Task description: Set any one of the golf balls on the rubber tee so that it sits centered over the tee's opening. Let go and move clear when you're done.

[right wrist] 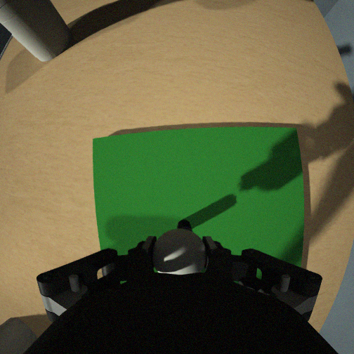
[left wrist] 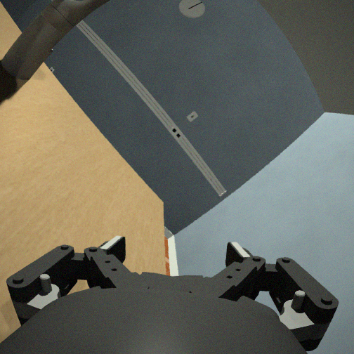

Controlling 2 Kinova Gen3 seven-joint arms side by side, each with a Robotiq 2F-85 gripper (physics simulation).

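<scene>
My right gripper (right wrist: 178,246) is shut on a pale golf ball (right wrist: 180,257), with a finger on each side of it, above the green mat (right wrist: 150,165). A small dark part of the black rubber tee (right wrist: 184,224) shows just past the ball's upper edge in the right wrist view. The ball and gripper hide the rest of the tee, so I cannot tell whether the ball touches it or is centered over its opening. My left gripper (left wrist: 175,251) is open and empty, high over the table's edge. The tee and golf balls do not show in the left wrist view.
The wooden table (left wrist: 75,165) (right wrist: 165,75) lies under the mat. A robot arm (left wrist: 40,45) crosses the left wrist view's upper left. A grey cylindrical part (right wrist: 40,30) stands at the right wrist view's upper left. An orange and white object (left wrist: 171,255) shows by the table's edge.
</scene>
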